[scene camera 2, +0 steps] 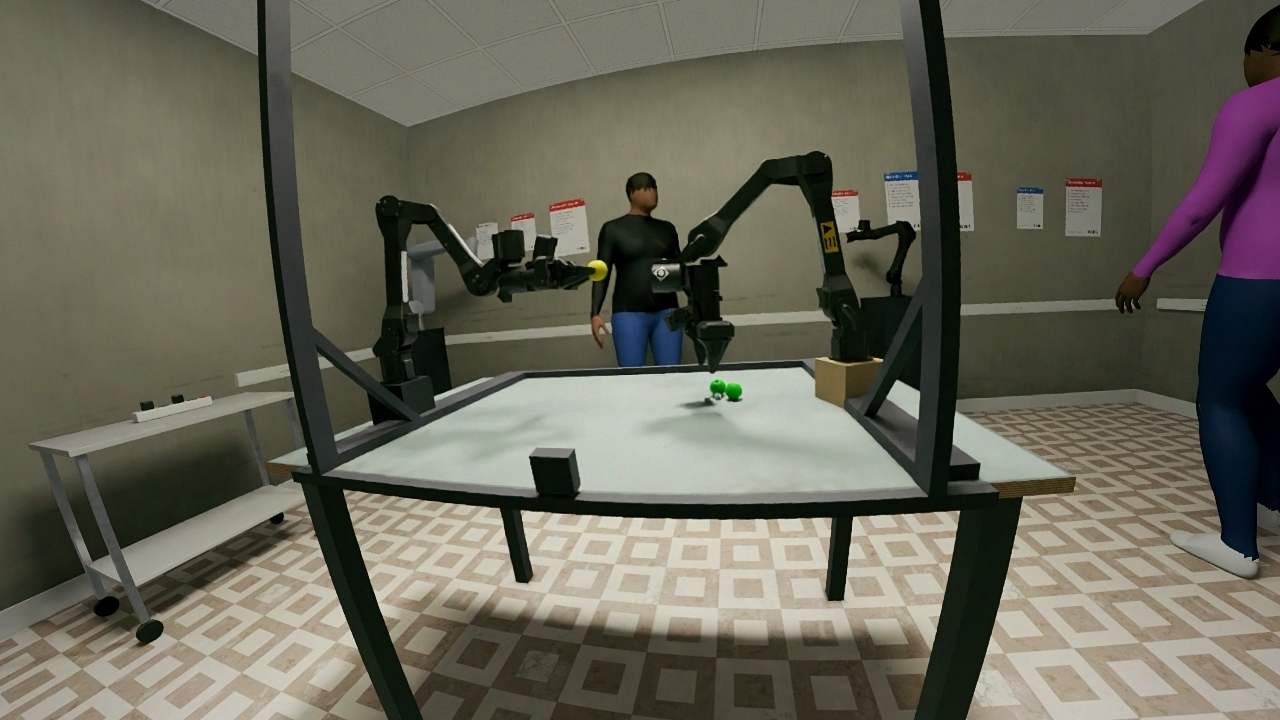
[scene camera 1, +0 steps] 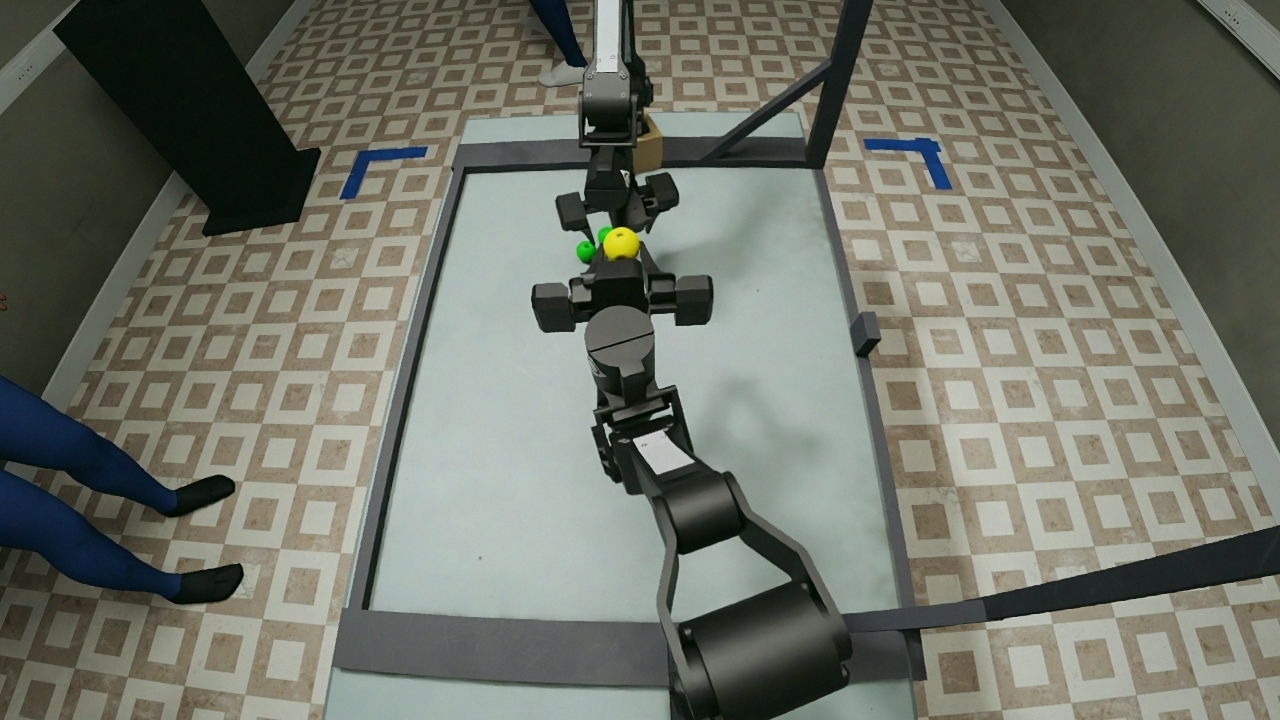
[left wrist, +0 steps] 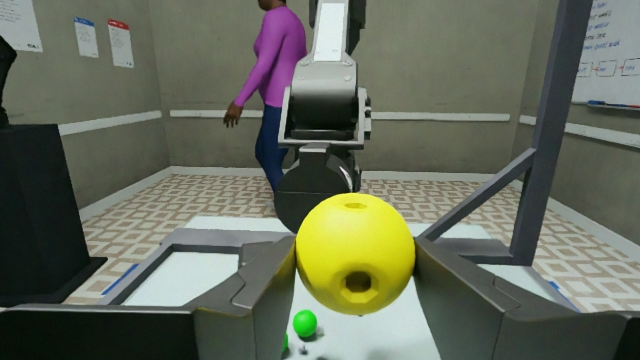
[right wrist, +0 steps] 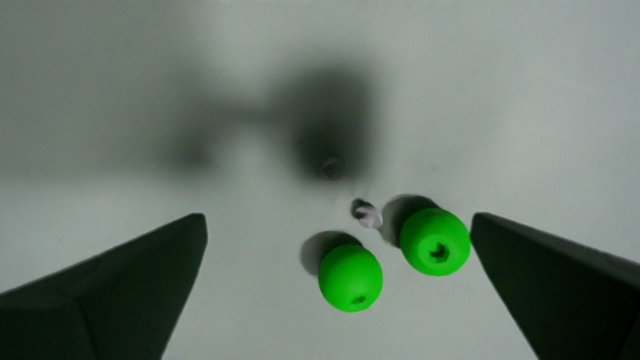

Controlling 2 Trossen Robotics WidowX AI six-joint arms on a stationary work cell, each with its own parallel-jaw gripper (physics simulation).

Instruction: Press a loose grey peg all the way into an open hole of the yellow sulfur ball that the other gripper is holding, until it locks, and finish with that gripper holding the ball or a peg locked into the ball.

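My left gripper is shut on the yellow sulfur ball and holds it level, high above the table. The yellow ball shows one open hole facing the left wrist camera and one on top. My right gripper is open and empty and points down above the table. In the right wrist view, one grey peg lies between the fingertips in the picture, on the table below them. A second grey peg lies in dark shadow above it in the picture.
Two green balls lie beside the nearer peg; they also show in scene camera 2. The table has a dark raised frame. A black block sits on the frame's near edge.
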